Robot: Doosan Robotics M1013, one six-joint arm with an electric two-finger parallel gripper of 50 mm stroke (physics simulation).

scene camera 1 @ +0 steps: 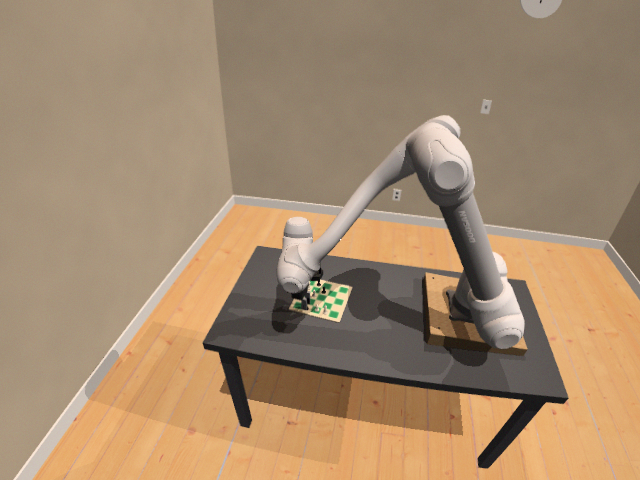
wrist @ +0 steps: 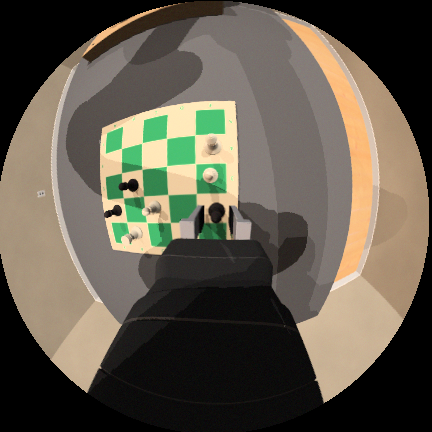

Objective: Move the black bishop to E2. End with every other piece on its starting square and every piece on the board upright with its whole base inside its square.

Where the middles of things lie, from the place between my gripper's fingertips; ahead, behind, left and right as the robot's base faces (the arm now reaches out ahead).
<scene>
Right now my hand is 5 cm past the chessboard (scene camera 1: 336, 296), 8 cm to the left of it and 2 cm above it.
</scene>
